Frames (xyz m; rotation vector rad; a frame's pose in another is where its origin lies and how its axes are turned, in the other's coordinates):
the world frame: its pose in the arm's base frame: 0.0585 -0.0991 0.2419 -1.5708 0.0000 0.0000
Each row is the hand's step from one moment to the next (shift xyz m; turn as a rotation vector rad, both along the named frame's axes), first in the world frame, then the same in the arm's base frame.
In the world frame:
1: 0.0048 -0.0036 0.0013 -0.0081 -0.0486 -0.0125
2: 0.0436 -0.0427 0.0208 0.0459 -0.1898 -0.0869
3: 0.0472 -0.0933 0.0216 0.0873 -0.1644 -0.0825
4: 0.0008 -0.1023 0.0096 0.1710 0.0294 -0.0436
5: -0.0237 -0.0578 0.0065 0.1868 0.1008 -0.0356
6: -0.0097 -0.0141 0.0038 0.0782 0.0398 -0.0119
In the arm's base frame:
1: 0.0048 0.0013 0.0036 -0.0081 -0.0125 0.0486
2: 0.0436 0.0208 0.0427 0.0459 -0.0869 0.1898
3: 0.0472 0.0216 0.0933 0.0873 -0.0825 0.1644
4: 0.0008 0.0096 0.1023 0.1710 -0.0436 -0.0294
5: -0.0237 0.0065 0.0578 0.1868 -0.0356 -0.1008
6: -0.0097 0.0038 0.0141 0.0782 -0.0119 -0.0398

